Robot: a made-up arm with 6 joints. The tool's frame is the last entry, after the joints.
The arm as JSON. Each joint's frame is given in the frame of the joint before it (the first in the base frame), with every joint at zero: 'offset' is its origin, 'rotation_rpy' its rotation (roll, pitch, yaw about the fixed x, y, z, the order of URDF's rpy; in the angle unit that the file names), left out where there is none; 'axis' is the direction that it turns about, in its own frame. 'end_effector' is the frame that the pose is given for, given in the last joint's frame.
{
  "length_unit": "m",
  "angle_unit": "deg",
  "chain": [
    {
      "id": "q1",
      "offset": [
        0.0,
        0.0,
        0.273
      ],
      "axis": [
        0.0,
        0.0,
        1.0
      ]
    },
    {
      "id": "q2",
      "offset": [
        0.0,
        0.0,
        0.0
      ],
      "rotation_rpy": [
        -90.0,
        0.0,
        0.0
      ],
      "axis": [
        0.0,
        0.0,
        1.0
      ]
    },
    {
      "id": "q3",
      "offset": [
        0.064,
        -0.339,
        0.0
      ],
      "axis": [
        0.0,
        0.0,
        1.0
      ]
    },
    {
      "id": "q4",
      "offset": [
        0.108,
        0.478,
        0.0
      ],
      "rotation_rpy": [
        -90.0,
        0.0,
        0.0
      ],
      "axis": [
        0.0,
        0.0,
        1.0
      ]
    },
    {
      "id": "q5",
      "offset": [
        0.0,
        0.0,
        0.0
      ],
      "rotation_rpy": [
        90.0,
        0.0,
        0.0
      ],
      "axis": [
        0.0,
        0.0,
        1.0
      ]
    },
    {
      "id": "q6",
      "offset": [
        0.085,
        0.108,
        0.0
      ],
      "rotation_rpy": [
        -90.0,
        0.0,
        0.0
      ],
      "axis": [
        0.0,
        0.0,
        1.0
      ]
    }
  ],
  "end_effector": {
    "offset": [
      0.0,
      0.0,
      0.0
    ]
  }
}
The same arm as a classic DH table. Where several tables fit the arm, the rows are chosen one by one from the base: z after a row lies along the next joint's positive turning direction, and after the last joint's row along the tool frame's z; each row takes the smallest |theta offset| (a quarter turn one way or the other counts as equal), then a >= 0, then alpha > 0; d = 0 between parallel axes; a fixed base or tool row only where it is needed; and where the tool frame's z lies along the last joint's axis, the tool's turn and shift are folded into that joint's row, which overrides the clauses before.
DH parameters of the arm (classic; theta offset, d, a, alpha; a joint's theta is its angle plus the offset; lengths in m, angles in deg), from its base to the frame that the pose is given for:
q1: 0 0.273 0 -90
q2: -79.31 0 0.345 0
q3: 79.31 0 0.108 -90
q4: 0 0.478 0 90
q5: 0 0 0.085 -90
q6: 0 0.108 0 0

